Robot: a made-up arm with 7 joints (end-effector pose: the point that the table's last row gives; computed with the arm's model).
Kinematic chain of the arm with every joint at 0, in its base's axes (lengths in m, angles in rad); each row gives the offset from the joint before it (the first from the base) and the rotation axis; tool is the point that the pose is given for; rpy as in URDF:
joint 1: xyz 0 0 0.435 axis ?
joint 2: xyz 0 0 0 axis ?
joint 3: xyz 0 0 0.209 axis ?
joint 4: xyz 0.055 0 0 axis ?
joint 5: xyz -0.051 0 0.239 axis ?
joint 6: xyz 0 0 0 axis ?
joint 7: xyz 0.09 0 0 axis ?
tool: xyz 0 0 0 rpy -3.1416 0 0
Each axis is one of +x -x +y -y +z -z.
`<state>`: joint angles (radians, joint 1 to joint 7).
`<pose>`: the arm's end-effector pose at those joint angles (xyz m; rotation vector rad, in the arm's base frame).
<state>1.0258 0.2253 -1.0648 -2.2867 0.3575 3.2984 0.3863</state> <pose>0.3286 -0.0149 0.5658 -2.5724 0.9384 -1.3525</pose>
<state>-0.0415 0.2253 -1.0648 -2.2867 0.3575 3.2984 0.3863</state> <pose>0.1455 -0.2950 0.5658 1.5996 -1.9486 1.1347</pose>
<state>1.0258 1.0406 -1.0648 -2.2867 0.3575 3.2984 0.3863</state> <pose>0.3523 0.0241 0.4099 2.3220 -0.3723 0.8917</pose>
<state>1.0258 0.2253 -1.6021 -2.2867 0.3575 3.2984 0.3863</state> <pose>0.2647 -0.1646 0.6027 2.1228 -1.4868 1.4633</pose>
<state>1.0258 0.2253 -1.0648 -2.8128 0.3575 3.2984 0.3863</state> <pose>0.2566 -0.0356 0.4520 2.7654 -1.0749 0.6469</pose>
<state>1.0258 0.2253 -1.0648 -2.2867 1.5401 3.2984 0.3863</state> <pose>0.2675 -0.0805 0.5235 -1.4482 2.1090 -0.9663</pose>
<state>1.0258 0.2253 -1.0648 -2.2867 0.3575 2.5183 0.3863</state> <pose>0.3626 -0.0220 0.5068 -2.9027 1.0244 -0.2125</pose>
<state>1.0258 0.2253 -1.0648 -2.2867 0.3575 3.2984 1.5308</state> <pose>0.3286 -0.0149 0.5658 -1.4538 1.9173 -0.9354</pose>
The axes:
joint 1: +z
joint 2: +y
joint 3: +z
joint 4: -y
joint 5: +z
joint 6: -y
joint 7: -z

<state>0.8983 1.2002 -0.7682 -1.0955 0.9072 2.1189 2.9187</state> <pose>0.4727 0.2172 0.4121 -0.4775 2.9939 0.1367</pose>
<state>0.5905 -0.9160 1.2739 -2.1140 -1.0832 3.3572 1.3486</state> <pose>-0.2769 0.1765 0.5497 -0.7826 -1.8340 -1.3583</pose>
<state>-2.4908 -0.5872 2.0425 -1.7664 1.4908 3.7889 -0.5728</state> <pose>0.2861 -0.0998 0.5985 1.4464 -1.1779 1.6973</pose>
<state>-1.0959 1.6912 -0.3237 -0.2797 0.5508 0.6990 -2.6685</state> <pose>0.2049 -0.4241 0.2286 -1.3913 -1.3470 -0.7154</pose>
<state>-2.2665 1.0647 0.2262 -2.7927 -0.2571 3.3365 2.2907</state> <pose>-0.0420 -0.1751 0.2417 1.3496 2.4335 0.7165</pose>
